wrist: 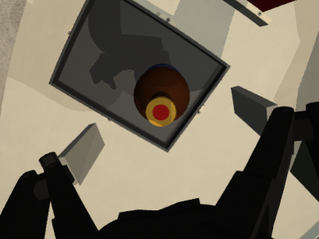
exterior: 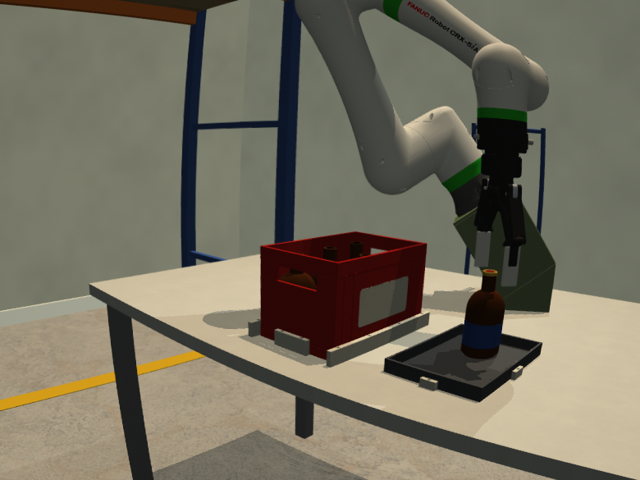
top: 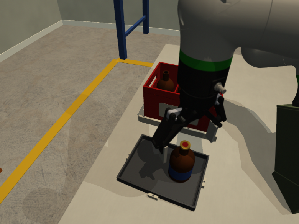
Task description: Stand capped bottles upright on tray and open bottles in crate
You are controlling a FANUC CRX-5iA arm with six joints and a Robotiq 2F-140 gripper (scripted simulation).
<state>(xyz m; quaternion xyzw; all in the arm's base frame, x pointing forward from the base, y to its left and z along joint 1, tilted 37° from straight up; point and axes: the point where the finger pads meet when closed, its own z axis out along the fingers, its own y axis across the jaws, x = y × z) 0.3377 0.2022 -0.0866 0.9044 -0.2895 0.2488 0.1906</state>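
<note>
Right now the capped bottle is 80 mm below my hand, 10 mm to the right of it and 10 mm ahead of it. The rest, counted from my hand: red crate (280 mm to the right, 90 mm ahead, 80 mm below); dark tray (150 mm below, 60 mm ahead).
</note>
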